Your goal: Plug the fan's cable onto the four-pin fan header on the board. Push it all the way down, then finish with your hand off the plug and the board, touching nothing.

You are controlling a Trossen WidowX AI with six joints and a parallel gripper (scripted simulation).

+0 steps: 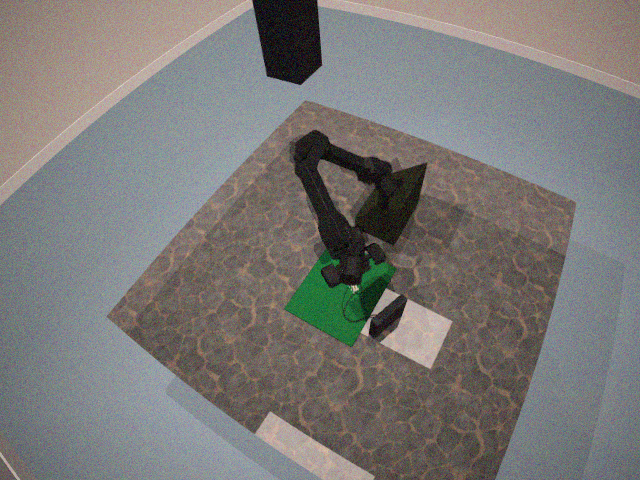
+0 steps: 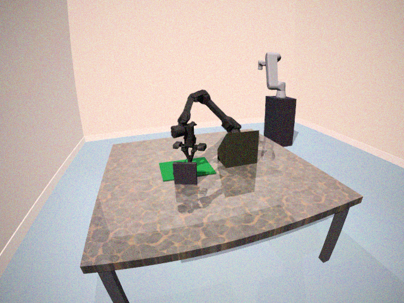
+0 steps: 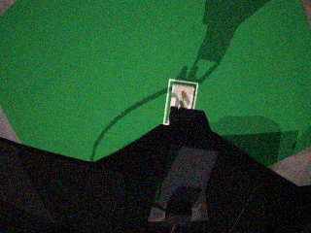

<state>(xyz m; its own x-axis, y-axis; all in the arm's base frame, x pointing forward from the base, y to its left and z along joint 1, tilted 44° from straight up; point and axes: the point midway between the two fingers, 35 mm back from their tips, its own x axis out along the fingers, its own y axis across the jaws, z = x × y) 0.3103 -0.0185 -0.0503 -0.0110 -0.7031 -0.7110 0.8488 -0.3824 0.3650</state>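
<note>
The white four-pin header is 60 mm below my gripper tip. Round my gripper tip: black plug: 10 mm above; then fan: 60 mm ahead, 140 mm to the left; then green board: 20 mm ahead, 30 mm to the right, 80 mm below.
</note>
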